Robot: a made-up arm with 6 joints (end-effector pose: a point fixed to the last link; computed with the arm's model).
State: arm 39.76 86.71 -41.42 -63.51 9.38 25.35
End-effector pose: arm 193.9 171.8 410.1 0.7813 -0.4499 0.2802 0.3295
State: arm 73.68 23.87 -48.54 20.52 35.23 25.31
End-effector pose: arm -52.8 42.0 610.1 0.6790 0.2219 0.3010 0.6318
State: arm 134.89 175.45 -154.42 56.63 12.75 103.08
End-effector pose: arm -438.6 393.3 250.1 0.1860 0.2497 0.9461 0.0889
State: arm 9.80 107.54 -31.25 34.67 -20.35 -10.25
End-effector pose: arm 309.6 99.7 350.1 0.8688 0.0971 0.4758 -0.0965
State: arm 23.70 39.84 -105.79 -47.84 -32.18 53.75
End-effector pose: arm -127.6 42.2 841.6 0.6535 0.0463 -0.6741 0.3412
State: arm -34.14 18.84 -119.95 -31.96 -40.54 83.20
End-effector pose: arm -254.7 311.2 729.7 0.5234 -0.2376 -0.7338 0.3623
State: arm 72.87 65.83 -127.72 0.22 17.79 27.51
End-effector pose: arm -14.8 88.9 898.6 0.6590 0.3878 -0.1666 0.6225
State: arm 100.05 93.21 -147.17 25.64 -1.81 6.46
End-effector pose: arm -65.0 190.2 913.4 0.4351 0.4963 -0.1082 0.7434
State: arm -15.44 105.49 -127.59 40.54 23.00 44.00
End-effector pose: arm 422.8 -11.3 753.0 0.7668 0.6370 -0.0292 0.0741
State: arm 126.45 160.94 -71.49 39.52 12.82 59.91
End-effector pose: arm -228.9 248.2 85.9 0.6170 -0.2164 0.7481 0.1134
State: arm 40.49 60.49 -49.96 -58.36 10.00 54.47
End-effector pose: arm 157.6 148.0 553.6 0.9511 -0.0803 0.1189 0.2736
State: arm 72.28 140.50 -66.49 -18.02 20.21 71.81
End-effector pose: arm 87.0 334.5 193.0 0.7070 -0.1182 0.6909 0.0939
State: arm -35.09 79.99 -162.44 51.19 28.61 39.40
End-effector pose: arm 74.8 90.8 937.3 0.7985 0.3572 -0.3902 0.2875
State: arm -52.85 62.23 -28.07 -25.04 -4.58 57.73
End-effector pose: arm 171.0 -79.6 476.1 0.8140 0.3638 0.1017 -0.4414
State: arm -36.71 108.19 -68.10 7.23 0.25 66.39
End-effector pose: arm 377.3 -175.0 442.4 0.6639 0.6359 0.0800 -0.3853
